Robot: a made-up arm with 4 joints.
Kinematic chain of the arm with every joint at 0, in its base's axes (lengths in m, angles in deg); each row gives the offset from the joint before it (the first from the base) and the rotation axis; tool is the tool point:
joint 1: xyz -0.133 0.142 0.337 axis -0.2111 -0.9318 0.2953
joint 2: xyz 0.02 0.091 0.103 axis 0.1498 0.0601 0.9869
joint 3: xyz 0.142 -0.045 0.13 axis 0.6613 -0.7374 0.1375
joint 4: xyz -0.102 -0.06 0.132 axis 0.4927 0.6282 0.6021
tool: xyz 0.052 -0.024 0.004
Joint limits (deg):
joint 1: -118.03..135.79
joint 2: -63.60..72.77
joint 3: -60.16..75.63
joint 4: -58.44..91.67
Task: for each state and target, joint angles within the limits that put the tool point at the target. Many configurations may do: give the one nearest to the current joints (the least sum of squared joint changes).
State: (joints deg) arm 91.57 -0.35 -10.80 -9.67
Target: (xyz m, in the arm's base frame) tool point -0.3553 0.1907 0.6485
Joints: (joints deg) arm 60.71 15.62 2.10 3.51
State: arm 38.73 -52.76 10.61 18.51
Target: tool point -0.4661 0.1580 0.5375
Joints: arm 73.99 -36.20 -21.00 29.12
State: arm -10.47 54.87 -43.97 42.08
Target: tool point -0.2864 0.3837 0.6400
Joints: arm 40.36 69.60 -47.68 77.77
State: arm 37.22 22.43 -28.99 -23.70
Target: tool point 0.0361 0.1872 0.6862
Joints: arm 5.85 48.76 8.89 -0.03
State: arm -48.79 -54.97 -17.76 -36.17
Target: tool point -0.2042 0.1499 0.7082
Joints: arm -7.33 -63.56 22.77 -35.17
